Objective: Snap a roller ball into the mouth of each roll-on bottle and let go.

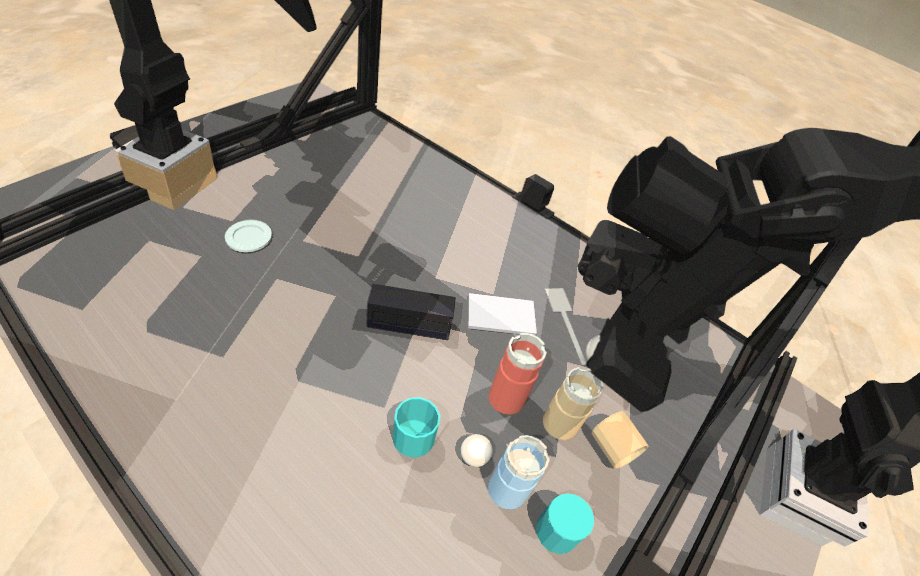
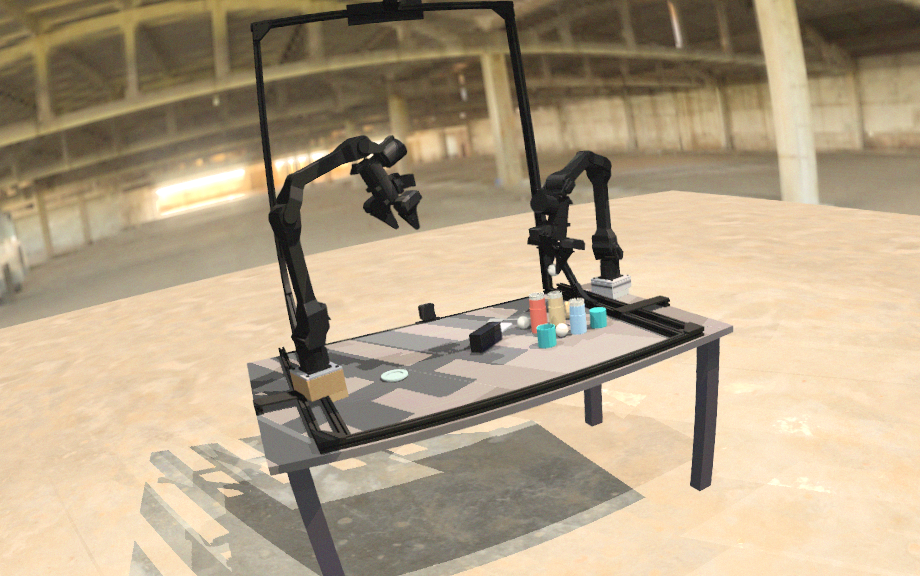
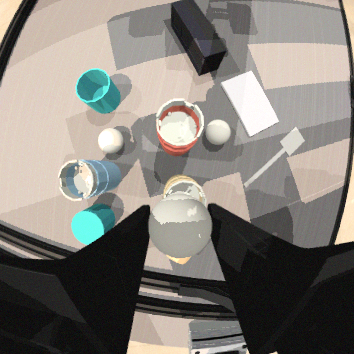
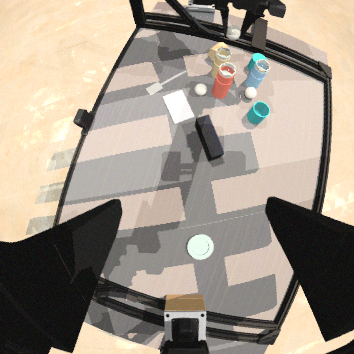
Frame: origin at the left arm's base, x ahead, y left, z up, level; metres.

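Seen in the pictures: left gripper, between the fingertips: [image 1: 595,354] [image 2: 552,273] [image 3: 178,210] [image 4: 232,36]; right gripper, between the fingertips: [image 1: 337,18] [image 2: 407,228] [image 4: 194,205]; left arm's base, origin of its link: [image 1: 830,479] [image 2: 610,277]; right arm's base, origin of its link: [image 1: 162,144] [image 2: 315,368] [image 4: 184,328].
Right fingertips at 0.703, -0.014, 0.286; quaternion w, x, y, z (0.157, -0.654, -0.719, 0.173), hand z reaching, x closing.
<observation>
Pixels of each thing's top centre, then the offset from my right fingertips to it, as dx, dy, dz.
- red bottle, centre of its top: [image 3: 179,120] [image 1: 527,348] [image 2: 536,294] [image 4: 227,68] -0.318, +0.083, -0.238
- tan bottle, centre of its top: [image 3: 184,201] [image 1: 585,382] [image 2: 554,292] [image 4: 223,51] -0.391, +0.078, -0.252
- blue bottle, centre of its top: [image 1: 528,454] [image 3: 74,180] [image 2: 576,300] [image 4: 262,64] -0.369, +0.189, -0.254
- white ball, centre of its top: [image 3: 181,238] [image 1: 610,341] [image 2: 553,263] [image 4: 234,26] -0.390, +0.086, -0.168
- loose ball, centre of its top: [image 1: 479,443] [image 3: 105,138] [image 2: 561,323] [image 4: 252,89] -0.319, +0.175, -0.308
- tan cap, centre of its top: [image 1: 627,430] [image 4: 219,46] -0.460, +0.076, -0.297
- black box, centre of its top: [image 1: 412,299] [image 3: 197,23] [image 4: 209,134] [image 2: 484,327] -0.156, +0.052, -0.294
- white card, centre of its top: [image 1: 502,312] [image 3: 251,101] [image 4: 177,105] -0.255, -0.037, -0.338
- thin spatula, centre of its top: [image 1: 568,324] [image 3: 274,157] [image 4: 166,80] -0.344, -0.078, -0.341
- pale dish, centre of its top: [image 1: 248,234] [image 2: 394,374] [image 4: 200,246] +0.129, +0.054, -0.334
A red bottle [image 1: 512,386] [image 2: 537,315] [image 3: 178,149] [image 4: 221,88], a tan bottle [image 1: 564,417] [image 2: 556,310] [image 3: 181,180] and a blue bottle [image 1: 513,483] [image 2: 577,318] [image 3: 106,176] [image 4: 256,77] stand upright with jagged pale open mouths. My left gripper [image 2: 553,266] [image 3: 178,210] is shut on a white ball [image 1: 592,348] [image 2: 552,270] [image 3: 180,232] [image 4: 233,34], above the tan bottle and apart from it. One loose ball [image 1: 476,450] [image 2: 561,329] [image 3: 110,140] [image 4: 250,92] lies near the blue bottle; another [image 2: 522,322] [image 3: 218,132] [image 4: 200,89] lies near the red one. My right gripper [image 2: 407,227] [image 4: 194,205] is open, high and empty.
Two teal caps [image 1: 416,428] [image 1: 566,523] and a tan cap [image 1: 618,439] lie around the bottles. A black box [image 1: 410,312], a white card [image 1: 502,313] and a thin spatula [image 1: 571,332] are behind them. A pale dish [image 1: 248,236] lies near the right arm's base.
</observation>
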